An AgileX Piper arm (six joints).
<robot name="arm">
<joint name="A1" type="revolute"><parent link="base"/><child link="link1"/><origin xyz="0 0 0.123" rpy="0 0 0"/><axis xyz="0 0 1"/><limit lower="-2.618" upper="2.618"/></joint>
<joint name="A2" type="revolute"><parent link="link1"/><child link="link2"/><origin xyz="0 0 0" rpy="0 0 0"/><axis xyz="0 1 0"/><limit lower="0" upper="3.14"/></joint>
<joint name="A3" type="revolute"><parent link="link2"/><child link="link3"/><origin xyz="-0.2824 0 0.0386" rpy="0 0 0"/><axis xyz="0 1 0"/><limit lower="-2.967" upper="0"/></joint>
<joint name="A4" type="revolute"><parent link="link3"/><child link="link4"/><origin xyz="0.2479 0 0.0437" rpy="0 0 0"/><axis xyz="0.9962 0 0.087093"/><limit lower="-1.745" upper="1.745"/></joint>
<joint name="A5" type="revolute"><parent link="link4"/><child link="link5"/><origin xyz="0 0 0" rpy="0 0 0"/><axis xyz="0 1 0"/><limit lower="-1.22" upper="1.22"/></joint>
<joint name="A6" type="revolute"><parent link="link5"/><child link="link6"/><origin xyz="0.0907 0 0.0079" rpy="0 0 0"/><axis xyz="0.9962 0 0.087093"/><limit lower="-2.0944" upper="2.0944"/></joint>
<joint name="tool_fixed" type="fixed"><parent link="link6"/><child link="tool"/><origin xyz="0 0 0" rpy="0 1.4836 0"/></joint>
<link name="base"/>
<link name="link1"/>
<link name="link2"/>
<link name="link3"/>
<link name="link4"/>
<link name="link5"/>
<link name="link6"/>
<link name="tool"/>
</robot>
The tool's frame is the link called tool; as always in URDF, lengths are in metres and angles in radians.
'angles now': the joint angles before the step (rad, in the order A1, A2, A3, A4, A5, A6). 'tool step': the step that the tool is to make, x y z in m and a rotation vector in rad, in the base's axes. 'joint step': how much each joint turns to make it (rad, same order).
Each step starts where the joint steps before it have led.
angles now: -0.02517, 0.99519, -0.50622, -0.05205, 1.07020, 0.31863
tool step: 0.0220, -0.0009, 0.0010, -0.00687, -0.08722, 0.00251
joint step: 0.00032, 0.06369, -0.03282, -0.00932, -0.11805, 0.00778
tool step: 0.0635, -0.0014, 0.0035, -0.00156, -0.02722, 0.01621
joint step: -0.00019, 0.24238, -0.18098, -0.00127, -0.08937, -0.01112
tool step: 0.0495, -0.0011, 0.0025, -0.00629, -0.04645, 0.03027
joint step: -0.00025, 0.16068, -0.15651, 0.00008, -0.05219, -0.02852
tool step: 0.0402, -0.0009, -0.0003, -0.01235, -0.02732, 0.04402
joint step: 0.00014, 0.12909, -0.13914, -0.00004, -0.01961, -0.04453
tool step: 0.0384, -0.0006, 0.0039, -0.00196, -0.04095, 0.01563
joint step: 0.00003, 0.11140, -0.15170, 0.00544, -0.00149, -0.01892
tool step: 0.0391, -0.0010, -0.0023, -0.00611, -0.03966, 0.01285
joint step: 0.00004, 0.12212, -0.15441, -0.00096, -0.00805, -0.01280
